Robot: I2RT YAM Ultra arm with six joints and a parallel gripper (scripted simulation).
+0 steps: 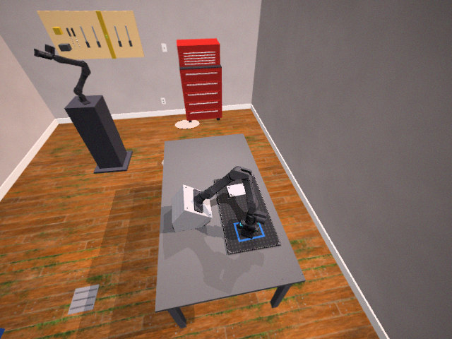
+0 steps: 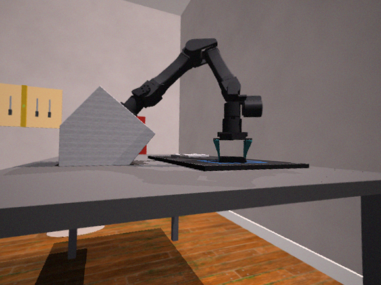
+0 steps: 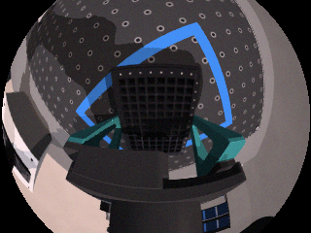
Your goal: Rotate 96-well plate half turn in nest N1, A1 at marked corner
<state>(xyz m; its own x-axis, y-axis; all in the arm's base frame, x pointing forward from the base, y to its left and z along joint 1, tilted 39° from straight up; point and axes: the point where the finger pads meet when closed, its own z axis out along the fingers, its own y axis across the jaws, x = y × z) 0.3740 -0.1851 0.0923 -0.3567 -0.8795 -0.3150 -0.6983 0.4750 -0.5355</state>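
My gripper is now right at the dark 96-well plate. The rest, counted from my hand: white plate nest N1 (380 mm to the left, 20 mm behind).
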